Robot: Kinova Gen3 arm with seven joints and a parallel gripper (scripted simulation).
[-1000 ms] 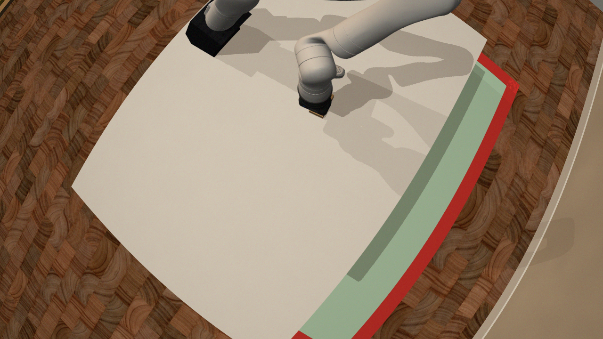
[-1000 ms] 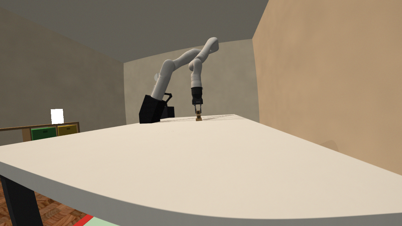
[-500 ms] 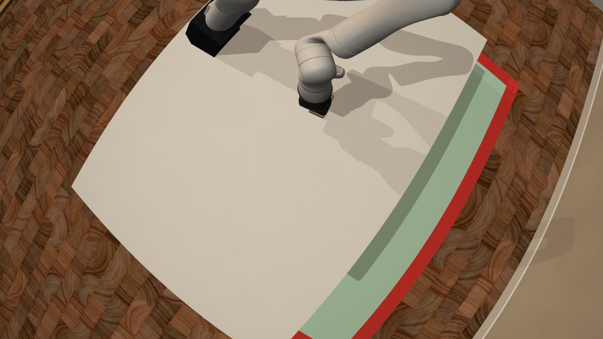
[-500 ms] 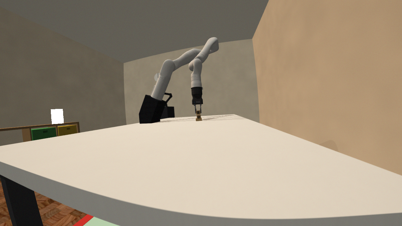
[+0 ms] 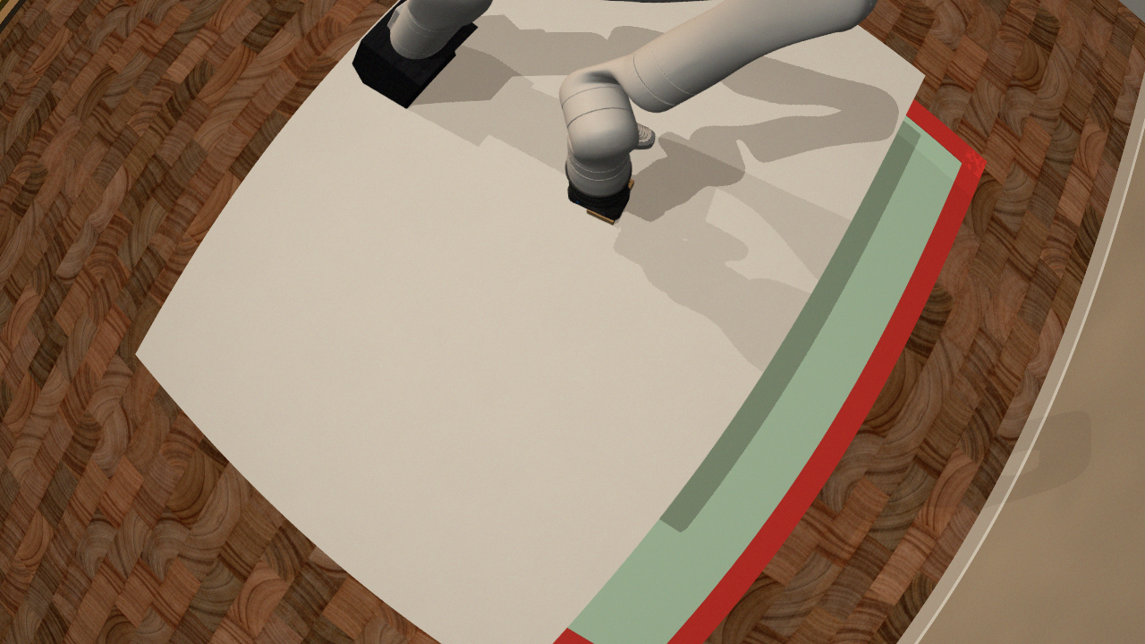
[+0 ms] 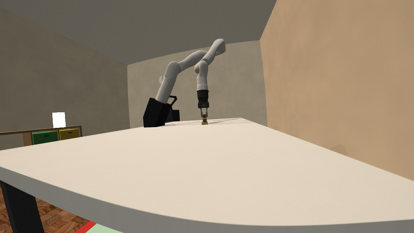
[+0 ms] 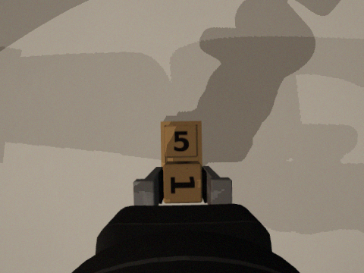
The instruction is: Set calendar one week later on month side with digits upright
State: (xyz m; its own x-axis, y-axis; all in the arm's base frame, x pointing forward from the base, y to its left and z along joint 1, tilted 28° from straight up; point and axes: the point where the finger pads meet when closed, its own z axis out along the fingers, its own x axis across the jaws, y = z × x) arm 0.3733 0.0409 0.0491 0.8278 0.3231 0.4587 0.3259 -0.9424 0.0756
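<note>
Now: the wooden tray 1 cm behind my hand, 1 cm to the left of it and 6 cm below it.
</note>
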